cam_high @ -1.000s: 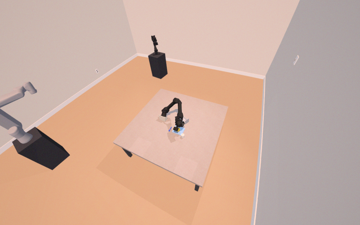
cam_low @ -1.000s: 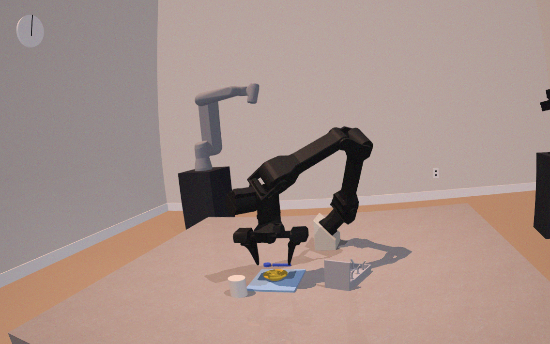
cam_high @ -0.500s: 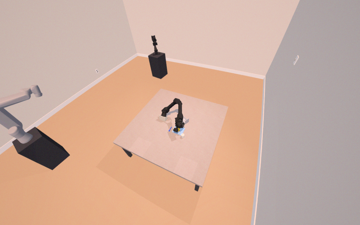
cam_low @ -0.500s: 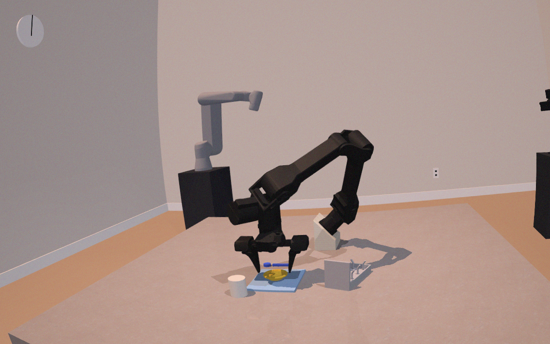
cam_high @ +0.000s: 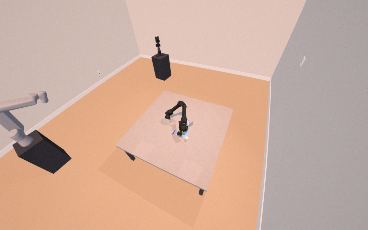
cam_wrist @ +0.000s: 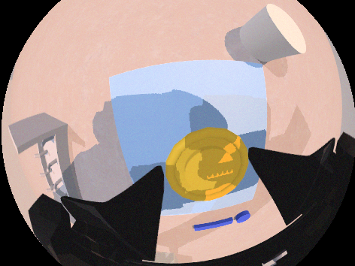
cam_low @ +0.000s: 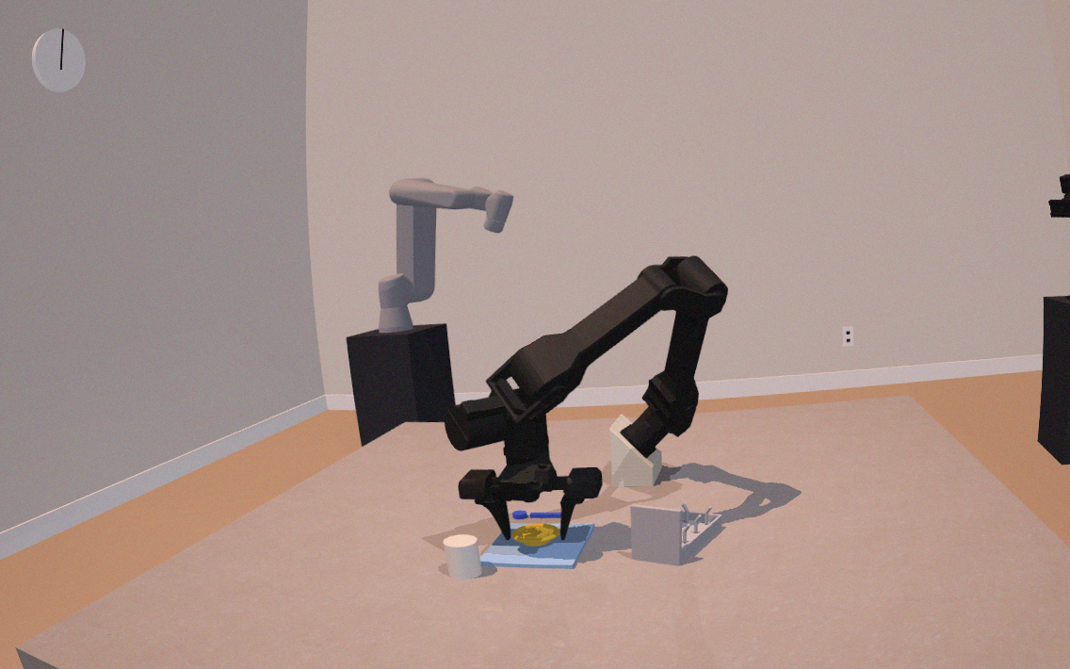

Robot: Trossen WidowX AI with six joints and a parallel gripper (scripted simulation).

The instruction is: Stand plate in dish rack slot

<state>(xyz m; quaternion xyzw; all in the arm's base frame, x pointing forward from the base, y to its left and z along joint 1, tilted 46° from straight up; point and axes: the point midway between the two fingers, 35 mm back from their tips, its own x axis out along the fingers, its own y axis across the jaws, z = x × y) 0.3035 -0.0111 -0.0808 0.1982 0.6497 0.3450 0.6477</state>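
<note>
Right now the grey dish rack is 200 mm to the left of my gripper tip, 20 mm behind it and 10 mm above it. From my gripper tip the other things lie so: blue spoon 110 mm behind, 50 mm to the right, 10 mm below; yellow plate 10 mm above; white cup 110 mm ahead, 50 mm to the right, 20 mm above.
</note>
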